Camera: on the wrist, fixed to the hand. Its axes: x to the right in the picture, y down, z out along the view.
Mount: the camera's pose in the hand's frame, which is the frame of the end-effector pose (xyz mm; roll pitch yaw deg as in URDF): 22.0 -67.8 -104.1 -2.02 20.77 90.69
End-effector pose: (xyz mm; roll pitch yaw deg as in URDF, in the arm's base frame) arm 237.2 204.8 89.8 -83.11 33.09 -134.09
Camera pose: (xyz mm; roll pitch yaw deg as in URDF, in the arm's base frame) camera 123.5 247.6 123.7 107.64 53.82 69.89
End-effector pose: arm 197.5 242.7 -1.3 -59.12 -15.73 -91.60
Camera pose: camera 72.9 226.3 9.2 -59.29 71.92 -57.17
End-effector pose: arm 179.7 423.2 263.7 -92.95 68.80 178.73
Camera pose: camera 105.9 525.3 269.6 96.57 18.70 23.86
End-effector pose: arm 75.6 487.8 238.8 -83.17 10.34 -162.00
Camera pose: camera 11.2 584.0 288.9 138.98 72.31 70.44
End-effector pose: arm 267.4 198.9 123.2 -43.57 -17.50 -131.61
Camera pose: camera 157.4 257.0 102.5 -37.44 59.66 -72.62
